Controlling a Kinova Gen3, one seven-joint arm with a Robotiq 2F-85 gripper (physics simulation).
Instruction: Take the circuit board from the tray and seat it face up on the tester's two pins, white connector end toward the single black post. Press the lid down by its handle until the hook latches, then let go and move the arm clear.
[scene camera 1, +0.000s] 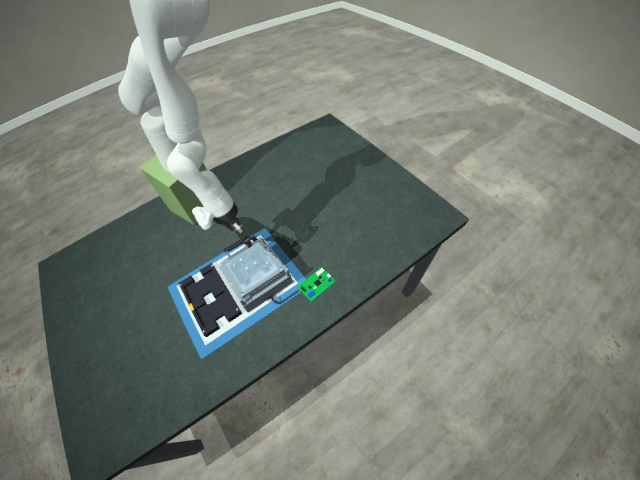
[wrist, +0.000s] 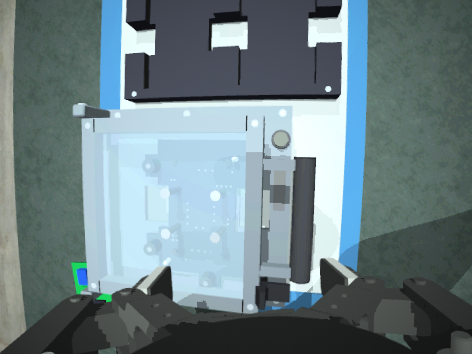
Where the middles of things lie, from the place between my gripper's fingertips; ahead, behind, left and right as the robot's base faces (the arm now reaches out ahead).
The black hook block (wrist: 267, 291) lies 50 mm below my hand, 30 mm to the left of it and 20 mm behind it. The rest, counted from my hand: clear tester lid (scene camera 1: 249, 269) 60 mm below, 50 mm ahead, 20 mm to the right.
